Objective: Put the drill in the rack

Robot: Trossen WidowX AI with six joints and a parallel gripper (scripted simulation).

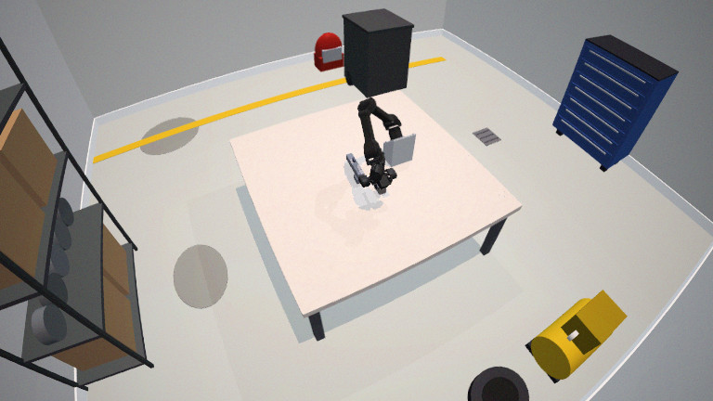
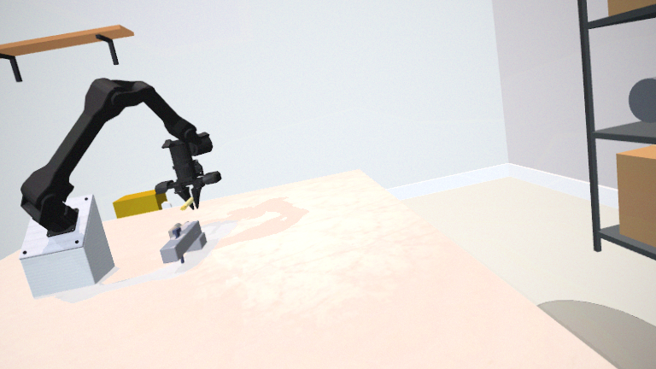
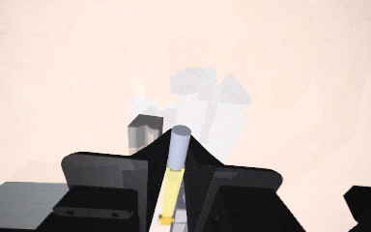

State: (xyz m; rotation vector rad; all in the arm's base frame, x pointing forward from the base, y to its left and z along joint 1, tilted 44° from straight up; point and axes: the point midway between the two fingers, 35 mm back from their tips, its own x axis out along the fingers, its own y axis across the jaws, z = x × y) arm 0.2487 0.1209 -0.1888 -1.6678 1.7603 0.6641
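The drill is 4 cm to the right of my gripper tip and 3 cm above it. Round my gripper tip: beige rack (5 cm behind, 4 cm to the right, 5 cm below); then dark blue key (1 cm ahead, 24 cm to the right, 2 cm below); then grey block (1 cm ahead, 22 cm to the right, 3 cm below).
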